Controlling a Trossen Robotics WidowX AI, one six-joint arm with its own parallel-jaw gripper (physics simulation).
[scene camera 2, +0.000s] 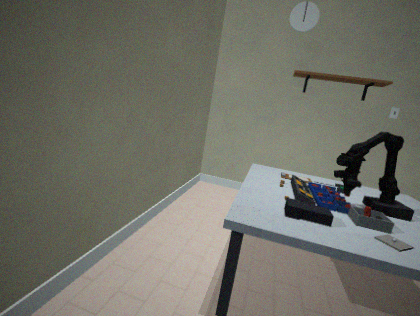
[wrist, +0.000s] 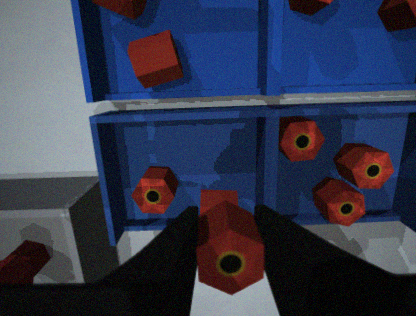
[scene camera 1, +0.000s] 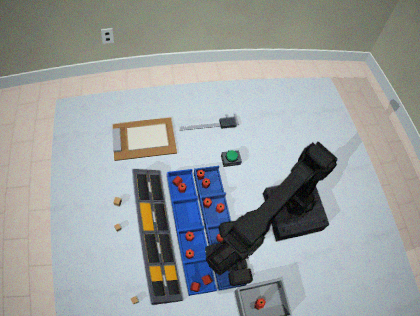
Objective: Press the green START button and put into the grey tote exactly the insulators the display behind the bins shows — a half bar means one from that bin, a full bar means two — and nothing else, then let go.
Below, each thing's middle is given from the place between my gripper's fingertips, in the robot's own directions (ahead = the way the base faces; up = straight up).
The grey tote (scene camera 2: 378, 221) is 15 cm to the left of my hand, 9 cm behind it and 6 cm below it. Also, from my hand: black block (scene camera 2: 295, 209): 28 cm to the left, 21 cm ahead, 6 cm below.
